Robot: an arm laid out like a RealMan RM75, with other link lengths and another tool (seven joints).
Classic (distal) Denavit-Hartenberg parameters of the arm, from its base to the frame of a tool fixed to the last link. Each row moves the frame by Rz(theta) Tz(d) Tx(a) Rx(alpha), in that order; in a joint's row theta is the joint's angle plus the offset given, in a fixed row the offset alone. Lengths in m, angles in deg.
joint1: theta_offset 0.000  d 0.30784  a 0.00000  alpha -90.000
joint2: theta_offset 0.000  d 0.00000  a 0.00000  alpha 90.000
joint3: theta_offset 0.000  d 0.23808  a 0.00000  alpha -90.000
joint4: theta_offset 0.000  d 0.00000  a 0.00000  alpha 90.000
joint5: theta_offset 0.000  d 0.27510  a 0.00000  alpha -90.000
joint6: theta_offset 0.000  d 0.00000  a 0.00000  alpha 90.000
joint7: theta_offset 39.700  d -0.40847  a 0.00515  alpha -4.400
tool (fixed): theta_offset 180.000  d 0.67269  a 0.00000  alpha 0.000
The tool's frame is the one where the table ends.
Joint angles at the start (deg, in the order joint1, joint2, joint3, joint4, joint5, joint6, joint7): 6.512 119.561 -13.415 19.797 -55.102 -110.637 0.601
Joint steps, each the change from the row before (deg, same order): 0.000 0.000 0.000 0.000 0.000 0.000 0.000; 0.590 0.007 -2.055 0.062 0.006 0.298 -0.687; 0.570 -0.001 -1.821 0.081 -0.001 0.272 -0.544; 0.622 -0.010 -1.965 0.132 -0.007 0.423 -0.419; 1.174 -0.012 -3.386 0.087 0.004 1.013 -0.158; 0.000 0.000 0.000 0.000 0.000 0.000 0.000
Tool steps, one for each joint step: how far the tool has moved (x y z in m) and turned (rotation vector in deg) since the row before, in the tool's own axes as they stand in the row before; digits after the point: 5 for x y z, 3 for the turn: 0.00000 0.00000 0.00000 0.000 0.000 0.000; -0.00859 -0.00619 -0.00034 1.423 -1.887 0.067; -0.00759 -0.00570 -0.00003 1.317 -1.666 0.133; -0.00845 -0.00586 -0.00003 1.350 -1.891 0.317; -0.01464 -0.00950 0.00069 2.349 -3.389 0.952; 0.00000 0.00000 0.00000 0.000 0.000 0.000
